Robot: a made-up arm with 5 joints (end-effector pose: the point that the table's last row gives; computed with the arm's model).
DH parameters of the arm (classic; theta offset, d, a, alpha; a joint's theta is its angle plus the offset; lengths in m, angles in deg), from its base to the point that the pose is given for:
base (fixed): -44.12 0 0.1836 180
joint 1: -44.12 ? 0.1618 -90
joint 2: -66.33 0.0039 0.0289 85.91
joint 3: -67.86 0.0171 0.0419 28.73
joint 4: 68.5 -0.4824 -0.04 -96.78
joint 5: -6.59 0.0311 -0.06 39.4
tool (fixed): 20.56 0.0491 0 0
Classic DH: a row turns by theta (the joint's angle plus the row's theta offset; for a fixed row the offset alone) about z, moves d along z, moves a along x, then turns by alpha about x.
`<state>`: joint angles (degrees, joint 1 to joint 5).
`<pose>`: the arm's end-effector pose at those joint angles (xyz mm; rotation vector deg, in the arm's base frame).
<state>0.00 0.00 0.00 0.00 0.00</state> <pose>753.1 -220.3 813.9 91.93 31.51 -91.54</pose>
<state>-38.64 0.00 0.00 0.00 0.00</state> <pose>674.8 187.9 813.9 70.32 55.42 -62.11</pose>
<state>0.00 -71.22 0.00 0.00 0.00</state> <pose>470.5 -220.3 358.1 23.70 65.24 -141.45</pose>
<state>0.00 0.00 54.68 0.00 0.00</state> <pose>695.9 -273.9 953.8 63.11 -27.76 -97.03</pose>
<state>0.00 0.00 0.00 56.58 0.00</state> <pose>767.7 -102.9 826.4 43.12 -8.81 -88.90</pose>
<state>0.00 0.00 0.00 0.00 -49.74</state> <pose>809.5 -220.3 807.0 47.80 56.10 -129.55</pose>
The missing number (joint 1, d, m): -0.7833
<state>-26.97 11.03 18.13 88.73 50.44</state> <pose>657.2 137.8 875.3 25.07 -27.03 -10.49</pose>
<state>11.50 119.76 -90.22 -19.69 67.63</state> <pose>159.8 79.1 1101.8 89.07 70.19 107.21</pose>
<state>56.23 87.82 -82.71 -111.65 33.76</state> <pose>488.8 -120.7 1108.9 -108.54 -118.00 -45.95</pose>
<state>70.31 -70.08 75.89 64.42 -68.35</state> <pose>160.0 -623.4 367.0 135.22 20.67 108.24</pose>
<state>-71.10 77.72 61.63 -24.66 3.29</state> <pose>327.1 -140.2 1181.5 143.75 26.88 9.03</pose>
